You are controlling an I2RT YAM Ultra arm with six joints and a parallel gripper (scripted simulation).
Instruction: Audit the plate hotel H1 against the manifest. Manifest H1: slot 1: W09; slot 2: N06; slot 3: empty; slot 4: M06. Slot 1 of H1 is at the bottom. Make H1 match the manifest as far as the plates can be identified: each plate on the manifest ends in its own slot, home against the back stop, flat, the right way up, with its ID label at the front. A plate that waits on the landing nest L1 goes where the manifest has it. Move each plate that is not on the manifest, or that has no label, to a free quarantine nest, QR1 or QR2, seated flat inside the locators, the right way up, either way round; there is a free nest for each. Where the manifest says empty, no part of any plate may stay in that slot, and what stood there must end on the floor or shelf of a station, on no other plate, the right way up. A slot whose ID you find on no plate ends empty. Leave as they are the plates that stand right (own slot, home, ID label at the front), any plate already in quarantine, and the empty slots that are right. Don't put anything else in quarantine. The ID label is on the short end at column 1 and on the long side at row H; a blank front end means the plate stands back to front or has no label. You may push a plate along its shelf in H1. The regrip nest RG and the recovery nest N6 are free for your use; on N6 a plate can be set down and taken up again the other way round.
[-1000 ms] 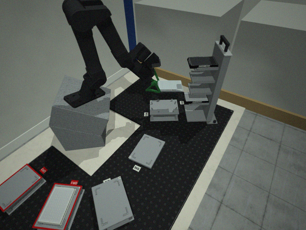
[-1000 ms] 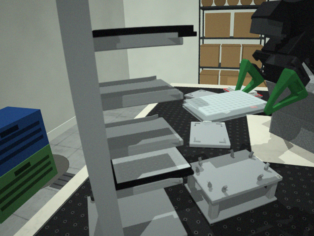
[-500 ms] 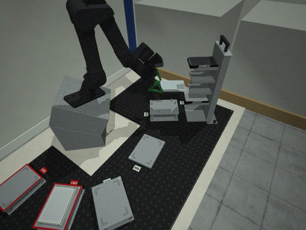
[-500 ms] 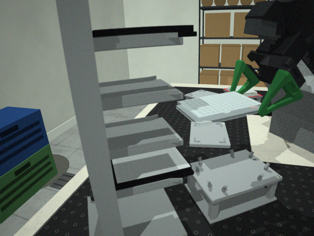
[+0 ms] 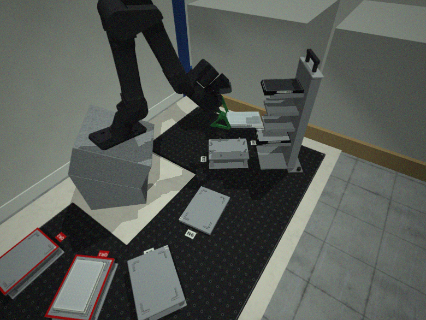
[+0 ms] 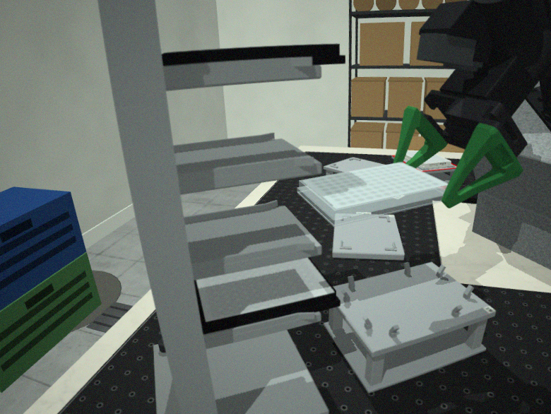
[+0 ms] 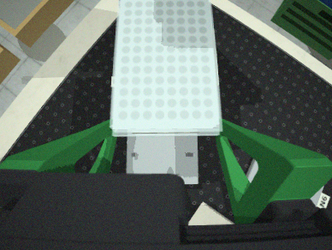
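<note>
Right now the clear plate is 5 cm ahead of my hand and 4 cm to the left of it. Also, from my hand: plate hotel H1 (21 cm ahead, 15 cm to the left); then H1 tag (4 cm ahead, 16 cm to the left, 20 cm below); then regrip nest RG (1 cm to the left, 15 cm below).
</note>
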